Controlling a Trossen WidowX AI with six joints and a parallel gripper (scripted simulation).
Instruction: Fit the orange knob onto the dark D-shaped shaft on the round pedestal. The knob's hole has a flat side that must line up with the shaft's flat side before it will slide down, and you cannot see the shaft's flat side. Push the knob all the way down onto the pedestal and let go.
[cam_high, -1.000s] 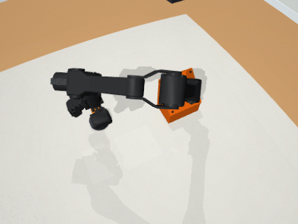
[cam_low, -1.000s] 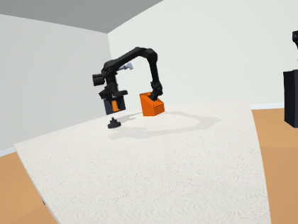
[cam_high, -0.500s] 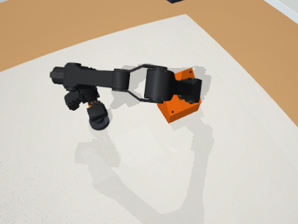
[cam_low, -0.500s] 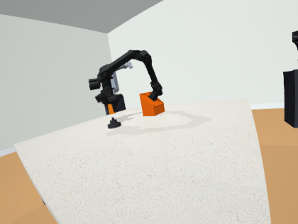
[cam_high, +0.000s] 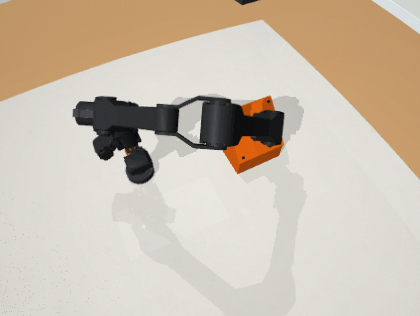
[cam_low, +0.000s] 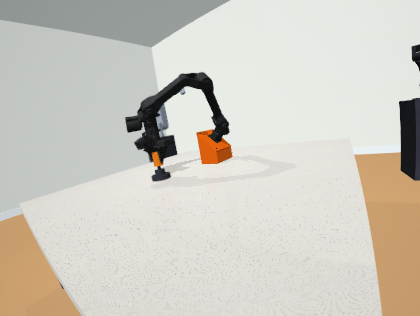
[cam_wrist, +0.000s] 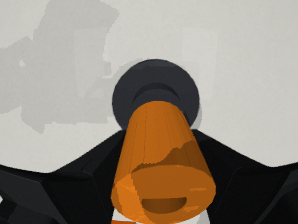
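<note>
The orange knob is 2 cm above my gripper tip. The rest, counted from my gripper tip: round pedestal (4 cm below).
</note>
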